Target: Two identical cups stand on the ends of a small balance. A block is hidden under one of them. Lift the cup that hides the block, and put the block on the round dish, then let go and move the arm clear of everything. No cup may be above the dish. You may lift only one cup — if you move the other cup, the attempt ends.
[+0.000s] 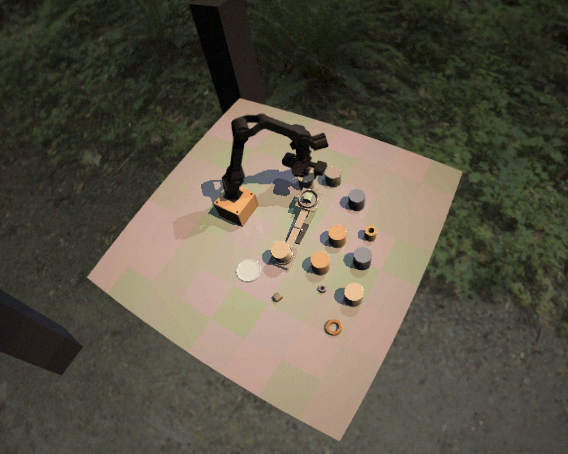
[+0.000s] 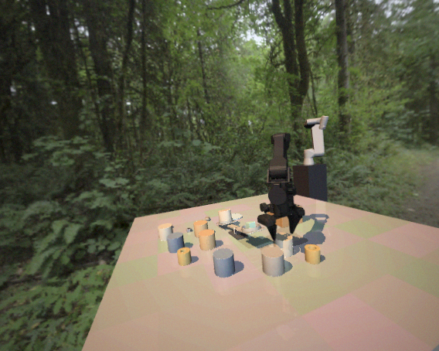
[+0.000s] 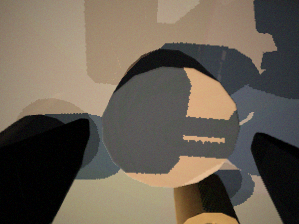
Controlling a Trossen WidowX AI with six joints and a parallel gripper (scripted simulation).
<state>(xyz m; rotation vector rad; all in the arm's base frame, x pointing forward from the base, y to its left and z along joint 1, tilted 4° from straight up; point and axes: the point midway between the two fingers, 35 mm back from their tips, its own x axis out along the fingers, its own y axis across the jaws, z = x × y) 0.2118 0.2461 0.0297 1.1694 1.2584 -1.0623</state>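
My gripper tip is now 390 mm to the left of the cup and 110 mm short of it. Round my gripper tip: balance 230 mm to the right, 100 mm ahead, 20 mm below; then nut 410 mm to the right, 310 mm ahead, 60 mm below; then round dish 480 mm to the right, 60 mm below, 20 mm ahead.
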